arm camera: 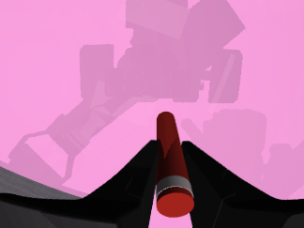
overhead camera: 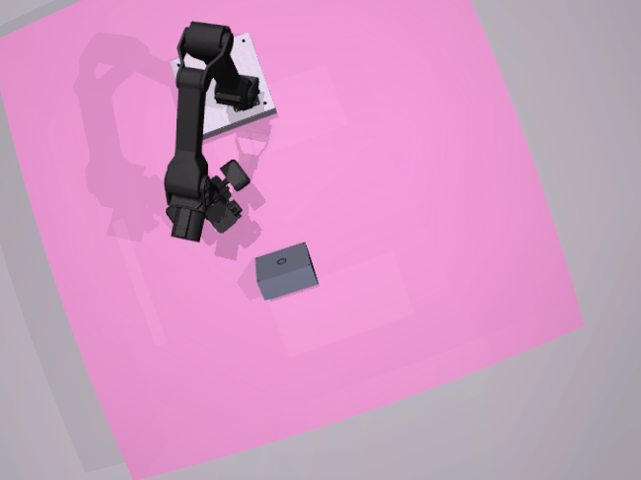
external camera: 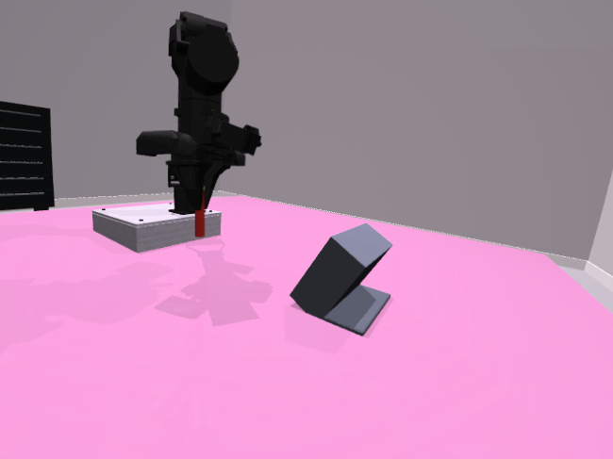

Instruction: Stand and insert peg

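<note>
Right now the sloped panel is 200 mm ahead of my gripper tip, 100 mm to the left of it and 60 mm below it. Round my gripper tip: grey foot: 230 mm ahead, 110 mm below, 100 mm to the left; red peg: 20 mm above.
</note>
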